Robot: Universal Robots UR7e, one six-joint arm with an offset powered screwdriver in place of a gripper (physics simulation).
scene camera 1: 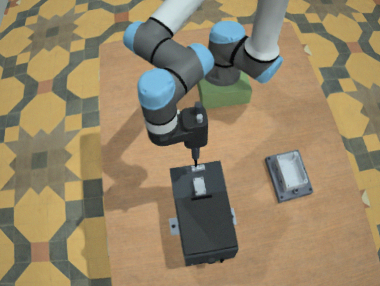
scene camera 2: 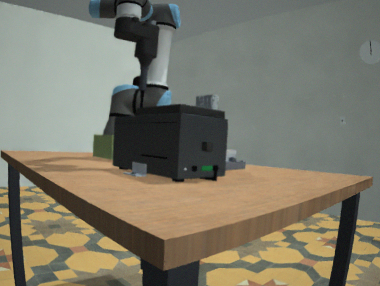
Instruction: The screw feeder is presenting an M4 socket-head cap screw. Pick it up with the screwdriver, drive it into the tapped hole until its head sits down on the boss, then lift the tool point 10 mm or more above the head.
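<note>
The black screw feeder point(scene camera 1: 207, 227) point(scene camera 2: 150, 142) stands on the table. A small light pick-up block point(scene camera 1: 199, 168) sits at its back edge in scene camera 1. My screwdriver point(scene camera 1: 196, 164) point(scene camera 2: 142, 98) points straight down, its bit tip at or just above that block; in scene camera 2 the bit's lower end is at the level of the feeder's top. Whether it touches is unclear. No screw can be made out at the tip. The grey fixture plate point(scene camera 1: 274, 180) point(scene camera 2: 239, 165) carries a pale open housing point(scene camera 1: 291, 172). A small round boss point(scene camera 1: 295, 191) shows on its near side; its hole is too small to make out.
The robot's green base block point(scene camera 1: 225, 97) point(scene camera 2: 103, 146) stands behind the feeder. A small pale plate point(scene camera 1: 199, 186) is on the feeder's top. Metal brackets point(scene camera 1: 173, 226) point(scene camera 2: 139, 169) stick out at the feeder's sides. The fixture plate is apart from the feeder, to its right in scene camera 1.
</note>
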